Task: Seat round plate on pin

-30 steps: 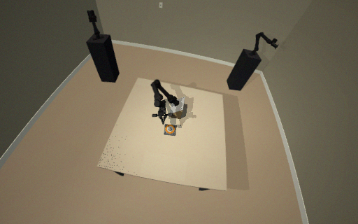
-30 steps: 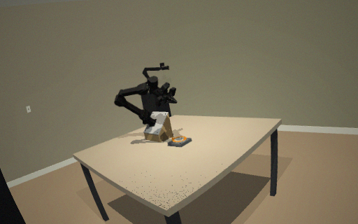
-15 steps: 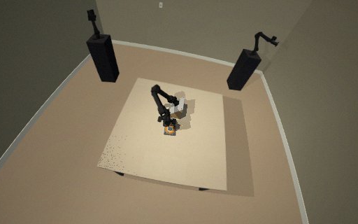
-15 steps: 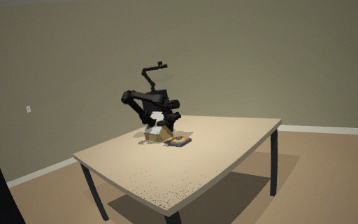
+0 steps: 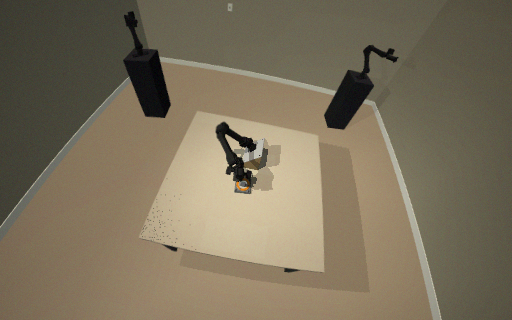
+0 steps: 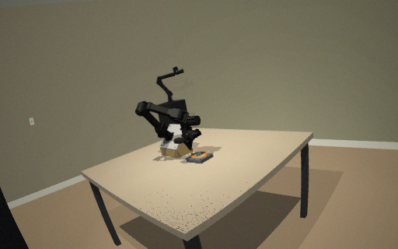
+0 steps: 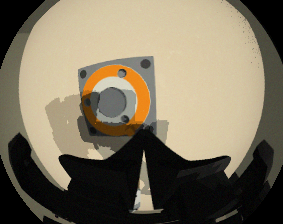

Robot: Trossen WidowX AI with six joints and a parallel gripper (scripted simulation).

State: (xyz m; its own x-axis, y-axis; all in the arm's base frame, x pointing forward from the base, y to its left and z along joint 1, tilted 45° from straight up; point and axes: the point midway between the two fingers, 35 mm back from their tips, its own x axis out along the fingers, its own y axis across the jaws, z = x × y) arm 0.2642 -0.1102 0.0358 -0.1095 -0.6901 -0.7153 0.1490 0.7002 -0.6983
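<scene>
Now: the grey square base 30 mm ahead of my gripper tip, 40 mm to the left of it and 60 mm below it.
</scene>
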